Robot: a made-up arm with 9 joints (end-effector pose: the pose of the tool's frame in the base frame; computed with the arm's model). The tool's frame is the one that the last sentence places. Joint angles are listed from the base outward.
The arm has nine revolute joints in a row. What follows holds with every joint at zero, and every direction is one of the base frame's. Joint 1 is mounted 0.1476 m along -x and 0.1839 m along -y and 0.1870 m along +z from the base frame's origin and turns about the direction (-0.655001, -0.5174, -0.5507). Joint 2 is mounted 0.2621 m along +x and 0.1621 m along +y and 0.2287 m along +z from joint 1 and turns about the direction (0.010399, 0.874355, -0.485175). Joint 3 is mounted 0.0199 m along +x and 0.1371 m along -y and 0.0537 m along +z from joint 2 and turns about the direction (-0.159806, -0.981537, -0.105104). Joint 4 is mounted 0.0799 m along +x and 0.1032 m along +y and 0.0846 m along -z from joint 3 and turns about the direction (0.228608, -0.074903, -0.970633). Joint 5 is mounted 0.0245 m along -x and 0.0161 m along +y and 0.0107 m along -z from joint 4 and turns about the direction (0.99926, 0.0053, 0.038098). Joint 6 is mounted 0.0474 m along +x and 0.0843 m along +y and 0.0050 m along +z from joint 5 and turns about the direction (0.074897, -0.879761, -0.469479). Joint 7 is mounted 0.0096 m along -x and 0.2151 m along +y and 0.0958 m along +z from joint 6 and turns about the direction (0.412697, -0.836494, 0.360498). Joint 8 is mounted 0.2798 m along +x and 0.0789 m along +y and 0.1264 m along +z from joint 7 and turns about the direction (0.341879, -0.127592, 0.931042). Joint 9 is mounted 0.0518 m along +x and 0.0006 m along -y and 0.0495 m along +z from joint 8 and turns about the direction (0.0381, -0.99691, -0.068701). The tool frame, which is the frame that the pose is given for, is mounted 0.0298 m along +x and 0.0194 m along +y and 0.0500 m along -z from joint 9; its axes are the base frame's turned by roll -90.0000, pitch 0.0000 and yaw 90.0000 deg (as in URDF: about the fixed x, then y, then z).
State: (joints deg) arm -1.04 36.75 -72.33 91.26 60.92 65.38 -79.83 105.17 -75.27
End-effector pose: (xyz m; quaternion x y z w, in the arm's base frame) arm 0.0459 -0.3085 0.4652 -0.1980 -0.1482 0.0590 0.9671
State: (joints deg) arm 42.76 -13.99 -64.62 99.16 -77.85 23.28 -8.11 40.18 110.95
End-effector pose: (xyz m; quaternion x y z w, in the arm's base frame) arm 0.3192 -0.5794 0.1686 0.8257 0.1092 -0.5502 0.0605
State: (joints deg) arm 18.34 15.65 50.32 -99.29 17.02 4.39 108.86 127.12 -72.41
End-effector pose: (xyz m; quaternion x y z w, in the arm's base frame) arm -0.1357 0.0430 0.6148 -0.1563 0.2861 -0.0513 0.9440
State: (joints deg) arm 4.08 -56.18 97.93 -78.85 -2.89 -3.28 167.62 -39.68 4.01
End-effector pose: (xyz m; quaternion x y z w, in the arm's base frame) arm 0.0960 -0.2108 0.3902 -0.3451 0.4754 -0.3854 0.7116
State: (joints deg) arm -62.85 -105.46 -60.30 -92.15 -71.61 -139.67 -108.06 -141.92 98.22
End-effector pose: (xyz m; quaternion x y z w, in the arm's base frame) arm 0.3571 0.0318 0.3559 -0.3056 -0.8760 0.0108 0.3731
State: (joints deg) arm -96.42 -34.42 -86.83 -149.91 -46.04 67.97 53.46 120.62 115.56
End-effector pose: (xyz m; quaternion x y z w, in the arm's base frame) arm 0.2422 0.1430 -0.2043 0.1191 -0.8049 0.4295 0.3918
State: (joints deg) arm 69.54 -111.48 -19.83 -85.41 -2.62 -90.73 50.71 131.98 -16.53
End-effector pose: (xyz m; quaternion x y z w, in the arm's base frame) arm 0.0824 -0.4204 0.1761 0.4613 0.2941 0.6340 0.5466
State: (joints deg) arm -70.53 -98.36 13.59 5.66 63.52 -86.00 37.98 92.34 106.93
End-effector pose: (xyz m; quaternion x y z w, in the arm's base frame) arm -0.0181 -0.6166 0.5823 -0.9660 -0.0686 0.2410 0.0641
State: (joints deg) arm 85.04 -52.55 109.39 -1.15 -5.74 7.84 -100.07 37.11 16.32
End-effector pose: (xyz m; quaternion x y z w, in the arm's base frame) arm -0.0151 0.5183 0.4878 0.7307 0.4524 0.0635 0.5074
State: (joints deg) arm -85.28 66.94 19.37 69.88 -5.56 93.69 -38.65 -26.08 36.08
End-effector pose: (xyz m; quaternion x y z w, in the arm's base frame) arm 0.5132 0.0564 0.2312 -0.9124 0.2175 0.3185 0.1371
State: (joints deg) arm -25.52 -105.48 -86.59 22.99 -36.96 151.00 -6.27 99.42 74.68
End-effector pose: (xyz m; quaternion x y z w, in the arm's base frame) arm -0.4283 0.1391 0.2522 -0.1028 0.3994 0.3124 0.8557
